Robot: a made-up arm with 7 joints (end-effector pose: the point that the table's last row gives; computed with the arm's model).
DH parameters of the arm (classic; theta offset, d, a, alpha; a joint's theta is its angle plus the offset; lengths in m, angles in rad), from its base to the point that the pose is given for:
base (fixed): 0 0 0 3.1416
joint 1: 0 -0.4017 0 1.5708
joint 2: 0 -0.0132 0 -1.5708
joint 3: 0 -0.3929 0 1.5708
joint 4: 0 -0.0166 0 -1.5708
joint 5: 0 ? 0 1.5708
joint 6: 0 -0.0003 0 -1.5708
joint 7: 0 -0.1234 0 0
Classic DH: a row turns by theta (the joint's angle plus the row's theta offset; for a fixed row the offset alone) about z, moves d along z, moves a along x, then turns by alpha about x.
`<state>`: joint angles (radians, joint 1 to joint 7).
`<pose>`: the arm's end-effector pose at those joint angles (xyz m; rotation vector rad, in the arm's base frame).
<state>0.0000 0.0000 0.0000 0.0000 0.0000 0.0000 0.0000</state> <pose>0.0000 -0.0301 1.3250 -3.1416 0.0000 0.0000</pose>
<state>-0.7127 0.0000 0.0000 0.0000 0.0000 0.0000 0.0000</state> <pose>0.0197 -0.0228 1.3250 -2.9442 -1.0960 0.0000</pose>
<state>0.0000 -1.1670 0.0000 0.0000 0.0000 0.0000 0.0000</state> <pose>-0.8490 -0.0301 0.7645 -2.6218 0.0000 -1.7309</pose>
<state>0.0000 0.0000 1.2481 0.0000 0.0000 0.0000 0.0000</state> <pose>-0.0160 -0.0186 1.3250 -2.5495 1.8357 0.0000</pose>
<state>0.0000 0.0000 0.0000 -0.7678 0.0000 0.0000 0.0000</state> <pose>-0.3684 -0.0301 1.1762 -2.9129 0.0000 -1.1766</pose>
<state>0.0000 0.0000 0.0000 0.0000 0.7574 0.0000 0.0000</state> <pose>-0.0002 -0.0300 1.3250 -2.9190 1.1615 0.0000</pose>
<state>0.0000 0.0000 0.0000 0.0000 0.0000 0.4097 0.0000</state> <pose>0.0492 -0.0301 1.3148 -3.0759 0.0000 0.6391</pose>
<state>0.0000 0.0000 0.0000 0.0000 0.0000 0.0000 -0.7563</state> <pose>0.0000 -0.0301 1.3250 -2.9196 -1.1599 0.0000</pose>
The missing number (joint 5, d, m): -0.407
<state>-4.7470 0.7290 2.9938 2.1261 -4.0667 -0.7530 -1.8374</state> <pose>-0.1297 0.2234 0.7230 0.7349 0.9945 -0.3652</pose>
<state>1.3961 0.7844 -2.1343 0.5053 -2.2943 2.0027 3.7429</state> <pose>0.1175 -0.4276 1.0061 -1.6873 0.9336 -1.5702</pose>
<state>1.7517 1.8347 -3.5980 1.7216 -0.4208 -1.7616 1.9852</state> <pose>-0.2212 -0.4977 0.6570 -1.4460 -0.1892 0.1390</pose>
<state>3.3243 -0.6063 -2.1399 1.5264 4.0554 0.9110 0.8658</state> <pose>0.4505 -0.4473 0.6144 -1.5977 -0.5460 1.4059</pose>
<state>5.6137 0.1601 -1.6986 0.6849 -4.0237 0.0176 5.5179</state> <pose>-0.1175 0.3159 1.2000 2.2116 1.1023 0.0963</pose>
